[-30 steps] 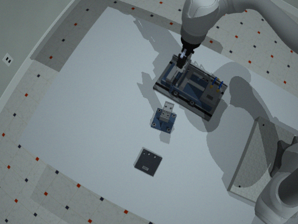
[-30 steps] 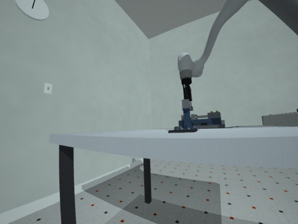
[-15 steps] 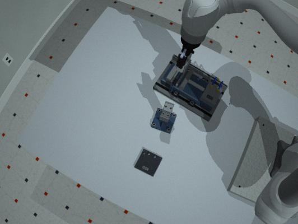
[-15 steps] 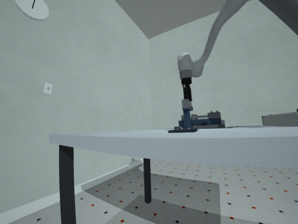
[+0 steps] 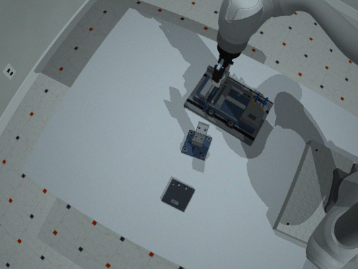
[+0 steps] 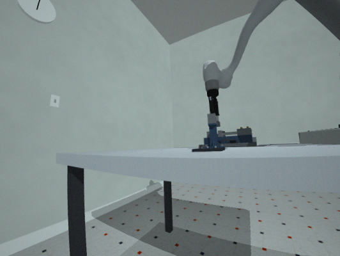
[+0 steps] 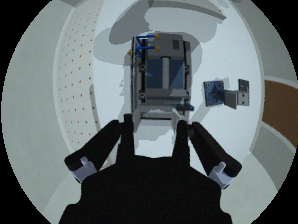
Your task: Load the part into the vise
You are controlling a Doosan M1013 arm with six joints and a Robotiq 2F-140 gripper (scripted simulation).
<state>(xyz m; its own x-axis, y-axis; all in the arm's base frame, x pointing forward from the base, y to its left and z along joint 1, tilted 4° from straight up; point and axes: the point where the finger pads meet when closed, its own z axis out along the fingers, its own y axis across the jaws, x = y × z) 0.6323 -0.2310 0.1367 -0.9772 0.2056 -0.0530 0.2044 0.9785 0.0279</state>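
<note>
The part is 20 mm below my hand. The rest, counted from my hand: vise 130 mm below, 70 mm behind, 40 mm to the left; then air cylinder 160 mm behind, 90 mm below, 60 mm to the left.
</note>
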